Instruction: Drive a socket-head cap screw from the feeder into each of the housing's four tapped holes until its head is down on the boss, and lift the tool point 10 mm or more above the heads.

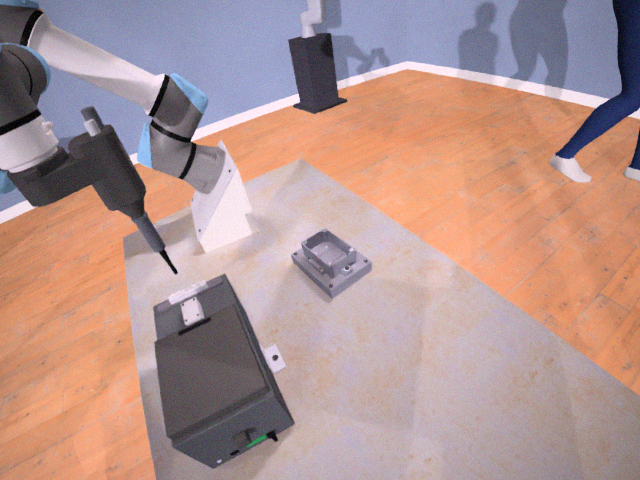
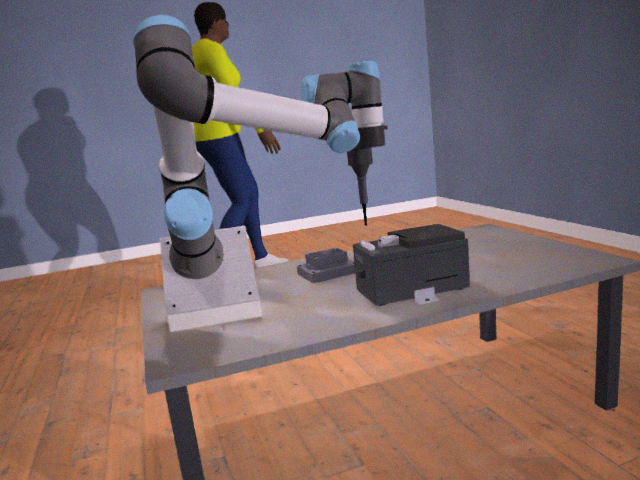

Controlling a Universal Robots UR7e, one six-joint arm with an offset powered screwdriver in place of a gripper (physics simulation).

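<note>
The screwdriver (image 1: 176,272) (image 2: 366,224) points down with its thin dark bit in the air, above and near the robot-side end of the feeder. No screw can be made out at the tip; it is too small to tell. The dark box-shaped feeder (image 1: 211,361) (image 2: 413,273) has a small white block (image 1: 191,311) (image 2: 388,240) and a pale strip (image 1: 187,292) (image 2: 367,245) on that end. The grey housing (image 1: 314,257) (image 2: 326,259) stands apart from the feeder, open side up, on a wider base. Whether its tapped holes hold screws is too small to tell.
Both stand on the stone-look table (image 1: 465,361) (image 2: 289,315). The arm's white slanted mount (image 1: 224,206) (image 2: 211,294) is at one end. A bracket (image 1: 275,357) (image 2: 426,296) juts from the feeder's side. A person (image 1: 599,124) (image 2: 219,82) is beyond the table; a dark pedestal (image 1: 313,72) stands by the wall.
</note>
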